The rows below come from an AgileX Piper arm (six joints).
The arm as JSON. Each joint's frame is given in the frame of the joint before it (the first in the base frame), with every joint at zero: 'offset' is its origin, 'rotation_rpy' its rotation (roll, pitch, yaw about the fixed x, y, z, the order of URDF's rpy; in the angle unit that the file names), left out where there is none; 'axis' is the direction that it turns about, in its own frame. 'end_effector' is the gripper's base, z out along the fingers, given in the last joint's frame.
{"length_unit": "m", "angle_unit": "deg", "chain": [
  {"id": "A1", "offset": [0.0, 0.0, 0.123], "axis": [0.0, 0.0, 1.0]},
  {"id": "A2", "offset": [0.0, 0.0, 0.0], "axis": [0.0, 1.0, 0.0]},
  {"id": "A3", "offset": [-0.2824, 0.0, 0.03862], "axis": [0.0, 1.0, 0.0]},
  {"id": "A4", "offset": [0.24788, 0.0, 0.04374], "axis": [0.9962, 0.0, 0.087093]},
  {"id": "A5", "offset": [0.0, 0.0, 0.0], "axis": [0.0, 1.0, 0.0]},
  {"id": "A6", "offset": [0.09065, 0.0, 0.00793], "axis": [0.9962, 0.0, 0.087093]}
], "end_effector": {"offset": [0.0, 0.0, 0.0], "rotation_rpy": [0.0, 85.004, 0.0]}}
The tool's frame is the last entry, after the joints.
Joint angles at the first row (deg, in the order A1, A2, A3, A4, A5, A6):
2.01 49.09 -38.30 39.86 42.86 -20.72
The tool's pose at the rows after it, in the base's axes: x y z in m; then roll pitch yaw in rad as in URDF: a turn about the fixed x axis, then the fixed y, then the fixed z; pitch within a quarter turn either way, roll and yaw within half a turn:
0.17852, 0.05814, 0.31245, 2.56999, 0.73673, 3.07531
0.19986, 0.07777, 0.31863, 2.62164, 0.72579, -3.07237
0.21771, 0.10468, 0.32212, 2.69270, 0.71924, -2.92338
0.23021, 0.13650, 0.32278, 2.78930, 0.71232, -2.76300
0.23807, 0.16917, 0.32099, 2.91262, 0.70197, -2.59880
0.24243, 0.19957, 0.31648, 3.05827, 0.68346, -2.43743
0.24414, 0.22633, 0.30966, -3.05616, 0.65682, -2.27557
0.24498, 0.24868, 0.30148, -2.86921, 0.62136, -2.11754
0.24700, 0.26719, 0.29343, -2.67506, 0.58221, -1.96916
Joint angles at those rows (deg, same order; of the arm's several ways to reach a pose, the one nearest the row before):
5.73 55.76 -43.69 39.25 44.06 -22.57
10.91 62.12 -49.16 37.34 44.30 -22.91
17.42 68.13 -54.55 33.50 43.73 -21.56
24.53 73.68 -59.69 27.51 42.86 -18.63
31.40 78.79 -64.49 19.49 42.09 -14.48
37.58 83.46 -68.62 9.84 41.64 -9.55
43.07 87.57 -71.78 -1.34 41.33 -4.18
47.80 91.17 -73.90 -13.95 41.05 1.67
51.57 94.43 -75.22 -27.54 40.62 7.96

